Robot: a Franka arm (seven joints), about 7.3 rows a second.
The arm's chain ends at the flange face. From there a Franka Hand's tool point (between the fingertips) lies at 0.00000 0.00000 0.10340 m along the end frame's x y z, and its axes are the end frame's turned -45 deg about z.
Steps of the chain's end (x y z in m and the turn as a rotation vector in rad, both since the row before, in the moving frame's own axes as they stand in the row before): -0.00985, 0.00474, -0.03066, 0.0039, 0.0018, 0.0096; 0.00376, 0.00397, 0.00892, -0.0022, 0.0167, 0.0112; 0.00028, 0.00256, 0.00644, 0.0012, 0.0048, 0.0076; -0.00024, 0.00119, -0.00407, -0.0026, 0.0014, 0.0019; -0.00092, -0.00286, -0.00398, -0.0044, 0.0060, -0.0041; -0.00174, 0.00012, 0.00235, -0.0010, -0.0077, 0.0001; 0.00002, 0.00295, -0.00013, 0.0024, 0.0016, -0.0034
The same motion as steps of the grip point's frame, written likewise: -0.00990, -0.00376, -0.03066, 0.0015, 0.0040, 0.0096; 0.00090, 0.00685, 0.00891, -0.0134, 0.0103, 0.0112; -0.00117, 0.00227, 0.00644, -0.0025, 0.0042, 0.0076; -0.00110, 0.00096, -0.00407, -0.0028, -0.0008, 0.0019; 0.00149, -0.00191, -0.00398, -0.0074, 0.0011, -0.0041; -0.00195, -0.00164, 0.00235, 0.0047, -0.0062, 0.0001; -0.00178, 0.00204, -0.00013, 0.0006, 0.0028, -0.0034
